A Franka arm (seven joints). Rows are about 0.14 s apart.
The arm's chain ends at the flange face. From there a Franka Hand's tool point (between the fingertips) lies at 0.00 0.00 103.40 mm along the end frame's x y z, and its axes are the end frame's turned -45 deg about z.
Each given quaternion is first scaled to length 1.
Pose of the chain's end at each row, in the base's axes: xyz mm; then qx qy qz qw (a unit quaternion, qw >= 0):
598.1, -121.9, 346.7, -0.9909, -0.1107, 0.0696, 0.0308
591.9, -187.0, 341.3, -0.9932, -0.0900, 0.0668, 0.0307
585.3, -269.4, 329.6, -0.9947, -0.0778, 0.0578, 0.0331
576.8, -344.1, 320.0, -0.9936, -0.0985, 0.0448, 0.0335
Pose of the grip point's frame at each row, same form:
583.1, -117.2, 244.5, -0.8731, -0.4815, 0.0525, 0.0551
577.6, -181.9, 239.0, -0.8832, -0.4632, 0.0500, 0.0539
572.9, -263.5, 227.1, -0.8892, -0.4526, 0.0407, 0.0527
566.9, -338.1, 217.2, -0.8802, -0.4712, 0.0286, 0.0481

